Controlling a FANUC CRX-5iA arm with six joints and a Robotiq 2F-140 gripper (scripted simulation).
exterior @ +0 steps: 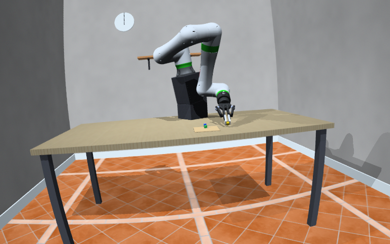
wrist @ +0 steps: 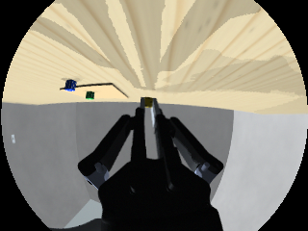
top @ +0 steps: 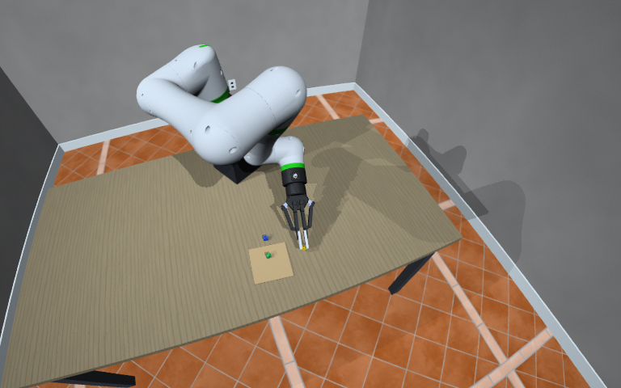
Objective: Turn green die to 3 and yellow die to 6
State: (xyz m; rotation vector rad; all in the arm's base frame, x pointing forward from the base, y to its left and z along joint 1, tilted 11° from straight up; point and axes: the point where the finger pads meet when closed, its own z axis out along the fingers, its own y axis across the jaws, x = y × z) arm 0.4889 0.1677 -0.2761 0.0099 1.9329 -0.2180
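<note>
Right now my hand is 2 cm short of the yellow die and 2 cm above it. From my hand the other things lie so: tan mat 4 cm ahead, 13 cm to the right, 4 cm below; then blue die 6 cm behind, 13 cm to the right, 3 cm below; then green die 1 cm ahead, 13 cm to the right, 3 cm below.
</note>
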